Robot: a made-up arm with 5 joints.
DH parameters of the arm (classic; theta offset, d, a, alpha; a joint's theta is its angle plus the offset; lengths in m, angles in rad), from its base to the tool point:
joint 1: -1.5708 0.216 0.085 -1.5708
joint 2: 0 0.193 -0.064 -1.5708
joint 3: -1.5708 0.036 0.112 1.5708
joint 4: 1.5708 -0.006 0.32 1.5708
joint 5: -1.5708 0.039 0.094 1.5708
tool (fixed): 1.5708 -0.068 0 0
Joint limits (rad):
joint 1: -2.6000..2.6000
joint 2: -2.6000..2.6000
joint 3: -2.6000..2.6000
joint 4: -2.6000..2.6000
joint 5: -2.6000..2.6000
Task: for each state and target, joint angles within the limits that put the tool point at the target. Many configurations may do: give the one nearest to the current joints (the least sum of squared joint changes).
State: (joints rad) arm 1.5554 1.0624 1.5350 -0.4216 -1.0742
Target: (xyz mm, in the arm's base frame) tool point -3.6 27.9 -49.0
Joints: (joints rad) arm 1.5135 0.9844 1.8583 -0.5515 -1.3625
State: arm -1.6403 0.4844 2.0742 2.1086 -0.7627
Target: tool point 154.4 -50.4 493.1
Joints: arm -0.8863 0.5523 1.8314 2.1953 -0.2360
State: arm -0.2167 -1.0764 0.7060 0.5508 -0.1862
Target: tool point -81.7 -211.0 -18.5
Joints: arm -0.2934 -0.9050 0.7219 1.0332 -0.2456
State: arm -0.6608 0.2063 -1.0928 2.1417 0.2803
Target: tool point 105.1 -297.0 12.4
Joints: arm -0.3548 0.5498 -1.3232 1.5300 0.2184
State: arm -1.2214 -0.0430 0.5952 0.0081 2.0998
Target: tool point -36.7 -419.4 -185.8
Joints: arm -1.3451 -0.1807 0.6507 -0.0966 2.0431
